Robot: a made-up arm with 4 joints.
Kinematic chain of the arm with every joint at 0, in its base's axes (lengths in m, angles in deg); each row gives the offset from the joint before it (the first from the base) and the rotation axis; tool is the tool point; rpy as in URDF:
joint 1: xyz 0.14 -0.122 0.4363 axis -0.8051 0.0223 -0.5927
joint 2: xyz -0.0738 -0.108 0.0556 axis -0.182 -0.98 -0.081
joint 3: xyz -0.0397 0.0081 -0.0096 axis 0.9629 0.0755 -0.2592
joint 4: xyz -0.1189 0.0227 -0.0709 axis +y
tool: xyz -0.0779 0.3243 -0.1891 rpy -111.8 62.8 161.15
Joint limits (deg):
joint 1: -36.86..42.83
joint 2: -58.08..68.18
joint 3: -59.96..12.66
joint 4: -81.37..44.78
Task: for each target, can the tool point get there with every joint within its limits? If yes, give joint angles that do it. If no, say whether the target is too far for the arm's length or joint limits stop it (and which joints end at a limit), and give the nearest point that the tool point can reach.
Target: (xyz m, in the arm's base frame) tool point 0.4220 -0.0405 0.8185
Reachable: no: joint limits stop it (at a limit: joint 1, joint 2, joint 4) | nearest point 0.1846 0.1139 0.5426 | short by 0.395 m
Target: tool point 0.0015 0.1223 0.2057
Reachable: yes | joints 23.28 -15.58 2.28 -51.29
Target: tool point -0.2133 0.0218 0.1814
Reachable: yes | joints -29.95 -3.25 -19.60 -10.50
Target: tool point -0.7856 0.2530 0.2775
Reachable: no: too far | nearest point -0.4145 0.0789 0.3906 | short by 0.425 m
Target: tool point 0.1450 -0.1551 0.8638
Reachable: no: joint limits stop it (at a limit: joint 2, joint 3, joint 4) | nearest point -0.2077 -0.1635 0.8378 | short by 0.354 m
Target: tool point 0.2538 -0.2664 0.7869
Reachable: no: joint limits stop it (at a limit: joint 1, joint 2, joint 3, joint 4) | nearest point 0.3277 -0.4098 0.4522 | short by 0.372 m
